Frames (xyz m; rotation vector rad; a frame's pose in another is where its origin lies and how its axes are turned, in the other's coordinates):
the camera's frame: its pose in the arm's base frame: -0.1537 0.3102 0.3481 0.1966 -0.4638 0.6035
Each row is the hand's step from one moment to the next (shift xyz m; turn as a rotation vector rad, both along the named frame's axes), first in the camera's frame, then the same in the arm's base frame.
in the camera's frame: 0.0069 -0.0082 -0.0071 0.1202 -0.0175 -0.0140
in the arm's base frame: 0.0124 -0.0010 -0.0033 0.1025 0.0503 0.0439
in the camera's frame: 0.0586 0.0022 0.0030 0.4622 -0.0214 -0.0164
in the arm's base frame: 0.0401 0.0301 0.0305 0.3535 0.2188 0.2036
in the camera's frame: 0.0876 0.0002 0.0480 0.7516 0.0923 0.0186
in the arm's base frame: 0.0461 0.0291 0.0837 0.4840 0.4446 0.3765
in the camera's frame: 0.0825 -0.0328 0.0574 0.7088 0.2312 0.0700
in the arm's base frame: 0.0583 -0.0031 0.0881 0.3530 0.5196 0.4076
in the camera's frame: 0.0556 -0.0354 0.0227 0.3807 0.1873 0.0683
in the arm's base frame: 0.0529 -0.0079 0.0447 0.1415 0.3206 0.2487
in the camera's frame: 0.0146 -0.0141 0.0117 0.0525 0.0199 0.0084
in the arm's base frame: 0.0146 -0.0077 0.0166 0.0234 0.0397 0.0331
